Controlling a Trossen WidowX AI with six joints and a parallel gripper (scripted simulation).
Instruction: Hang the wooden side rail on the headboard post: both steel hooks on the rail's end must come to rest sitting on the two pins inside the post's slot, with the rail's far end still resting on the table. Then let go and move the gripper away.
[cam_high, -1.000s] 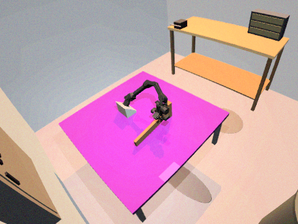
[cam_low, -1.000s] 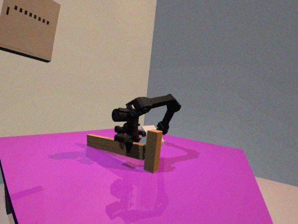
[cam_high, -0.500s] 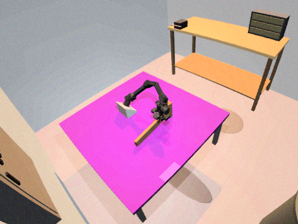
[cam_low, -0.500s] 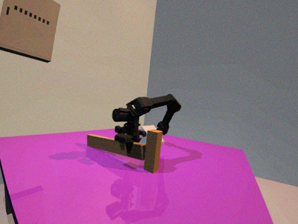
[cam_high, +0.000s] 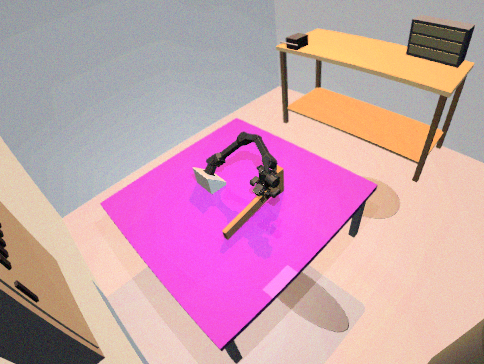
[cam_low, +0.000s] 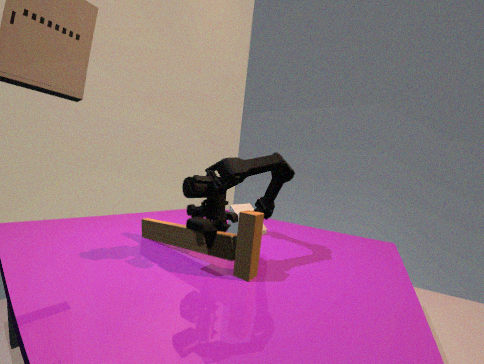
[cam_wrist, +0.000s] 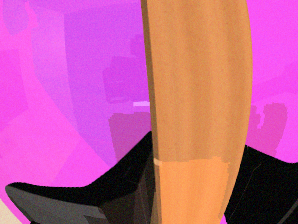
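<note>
Right now my gripper tip is 20 mm past the headboard post, 120 mm to the right of it and 40 mm below it.
</note>
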